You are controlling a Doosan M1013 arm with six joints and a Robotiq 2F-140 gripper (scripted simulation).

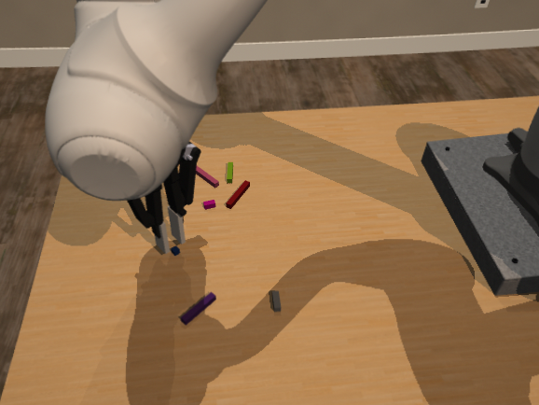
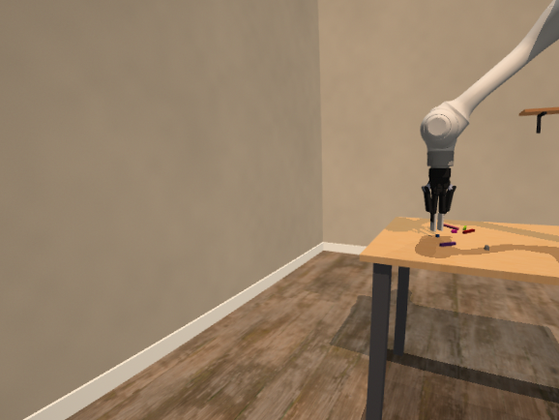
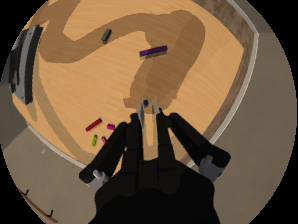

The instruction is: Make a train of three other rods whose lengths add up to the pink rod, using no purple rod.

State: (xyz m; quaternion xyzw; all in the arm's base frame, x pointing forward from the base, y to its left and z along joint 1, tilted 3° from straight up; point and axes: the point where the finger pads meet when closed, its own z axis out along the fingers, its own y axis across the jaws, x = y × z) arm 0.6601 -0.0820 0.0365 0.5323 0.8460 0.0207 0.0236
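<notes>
Right now my hand is 5 cm above the blue rod. From my hand the other things lie so: magenta rod 8 cm behind, 9 cm to the right, 5 cm below; purple rod 2 cm behind, 12 cm to the left, 5 cm below; red rod 14 cm behind, 10 cm to the right, 5 cm below.
</notes>
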